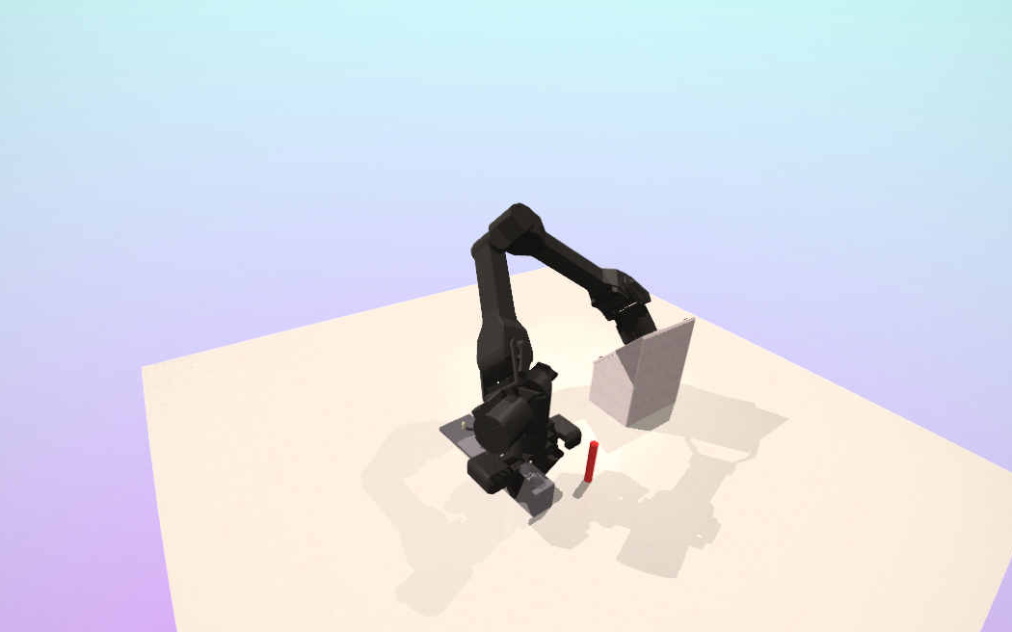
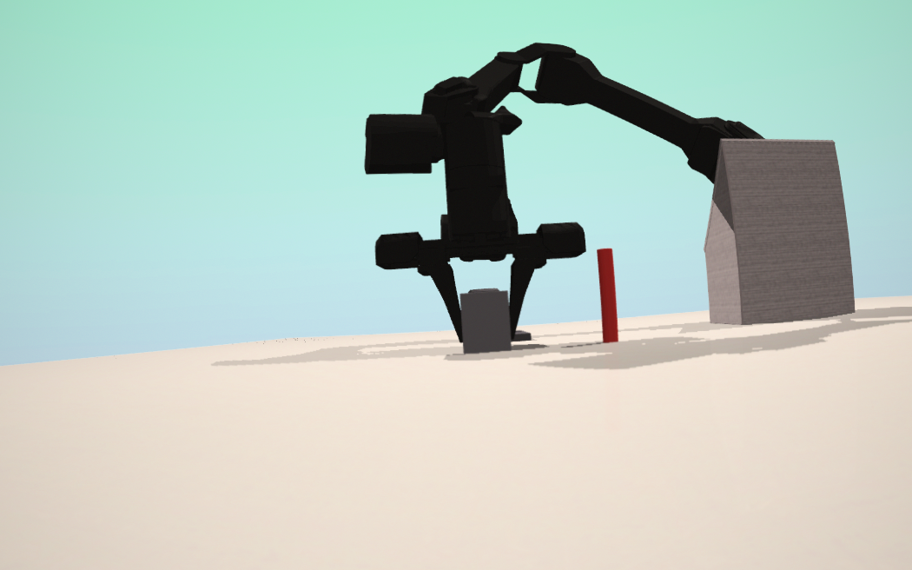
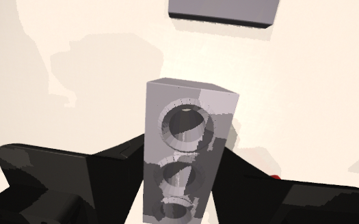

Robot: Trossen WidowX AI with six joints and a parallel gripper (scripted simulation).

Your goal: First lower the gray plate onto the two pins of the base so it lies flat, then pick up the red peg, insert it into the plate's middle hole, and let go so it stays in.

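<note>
Now: the gray base 20 mm ahead of my gripper tip and 150 mm to the right of it. From my gripper tip the other things lie so: gray plate (30 mm above); red peg (110 mm behind, 20 mm to the left, 30 mm above).
</note>
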